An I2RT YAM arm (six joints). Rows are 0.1 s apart.
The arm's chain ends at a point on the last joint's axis. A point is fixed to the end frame.
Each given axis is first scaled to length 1.
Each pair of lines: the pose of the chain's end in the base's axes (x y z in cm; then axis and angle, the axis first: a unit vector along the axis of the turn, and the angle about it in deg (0 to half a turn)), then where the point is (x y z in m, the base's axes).
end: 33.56 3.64 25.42 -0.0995 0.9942 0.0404 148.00
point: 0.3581 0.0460 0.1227
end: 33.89 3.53 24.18 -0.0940 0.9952 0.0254 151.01
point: 0.3549 0.0406 0.1091
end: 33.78 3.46 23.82 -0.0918 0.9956 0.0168 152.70
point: 0.3501 0.0375 0.1051
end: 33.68 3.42 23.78 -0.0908 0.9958 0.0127 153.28
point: 0.3478 0.0359 0.1045
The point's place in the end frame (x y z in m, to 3 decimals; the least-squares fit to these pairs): 0.050 0.002 0.124
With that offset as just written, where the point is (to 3 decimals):
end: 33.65 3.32 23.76 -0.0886 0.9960 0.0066 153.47
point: 0.347 0.033 0.104
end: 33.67 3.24 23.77 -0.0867 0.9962 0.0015 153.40
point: 0.348 0.031 0.104
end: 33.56 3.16 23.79 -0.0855 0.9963 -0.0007 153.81
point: 0.346 0.030 0.105
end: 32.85 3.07 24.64 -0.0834 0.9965 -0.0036 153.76
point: 0.339 0.028 0.113
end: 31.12 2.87 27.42 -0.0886 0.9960 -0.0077 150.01
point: 0.330 0.026 0.142
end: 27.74 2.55 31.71 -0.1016 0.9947 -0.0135 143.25
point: 0.312 0.022 0.188
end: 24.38 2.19 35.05 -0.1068 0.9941 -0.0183 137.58
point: 0.291 0.019 0.225
